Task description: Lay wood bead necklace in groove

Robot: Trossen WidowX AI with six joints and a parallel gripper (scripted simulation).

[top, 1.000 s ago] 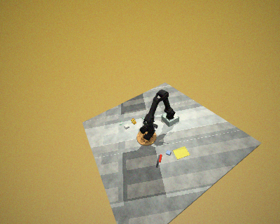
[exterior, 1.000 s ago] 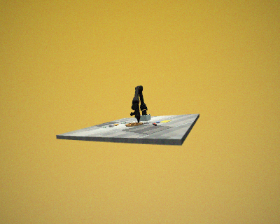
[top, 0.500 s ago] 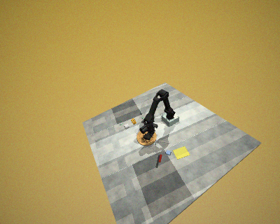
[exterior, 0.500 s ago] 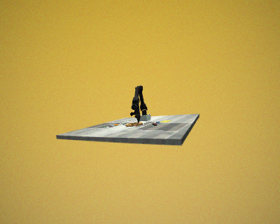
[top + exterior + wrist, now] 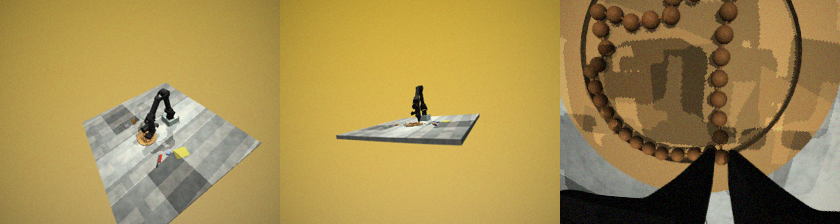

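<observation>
Right now the round bead board is 60 mm ahead of my gripper tip, 30 mm to the right of it and 10 mm below it. Also, from my gripper tip: thin grey stick: 70 mm behind, 100 mm to the left, 20 mm below; red-handled tool: 60 mm ahead, 240 mm to the left, 20 mm below; small blue block: 50 mm behind, 220 mm to the left, 10 mm below.
</observation>
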